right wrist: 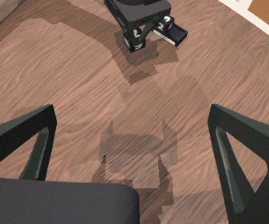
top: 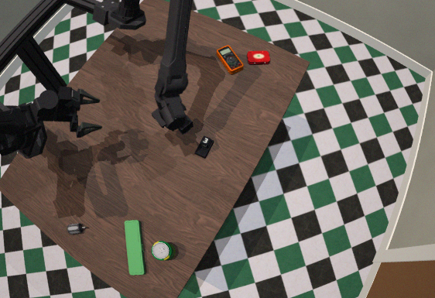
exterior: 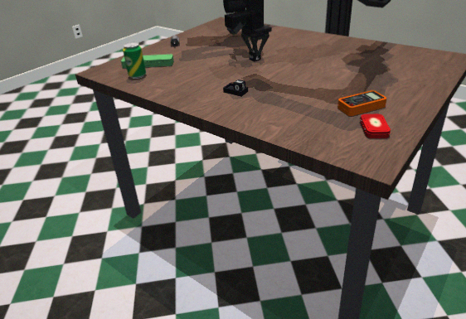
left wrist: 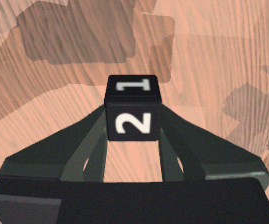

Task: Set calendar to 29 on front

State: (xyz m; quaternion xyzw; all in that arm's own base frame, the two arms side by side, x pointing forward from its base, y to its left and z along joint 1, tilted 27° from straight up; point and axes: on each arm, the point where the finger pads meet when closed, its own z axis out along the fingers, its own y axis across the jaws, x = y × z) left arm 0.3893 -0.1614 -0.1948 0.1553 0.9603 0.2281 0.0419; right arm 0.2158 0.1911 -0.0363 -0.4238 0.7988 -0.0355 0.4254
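Right now the black cube is 120 mm ahead of my left hand, 70 mm below it and 20 mm to the left of it. Round my left hand: black calendar tray: 120 mm ahead, 90 mm below, 10 mm to the left; then green case: 450 mm to the right, 110 mm ahead, 80 mm below; then red box: 460 mm to the left, 120 mm ahead, 80 mm below.
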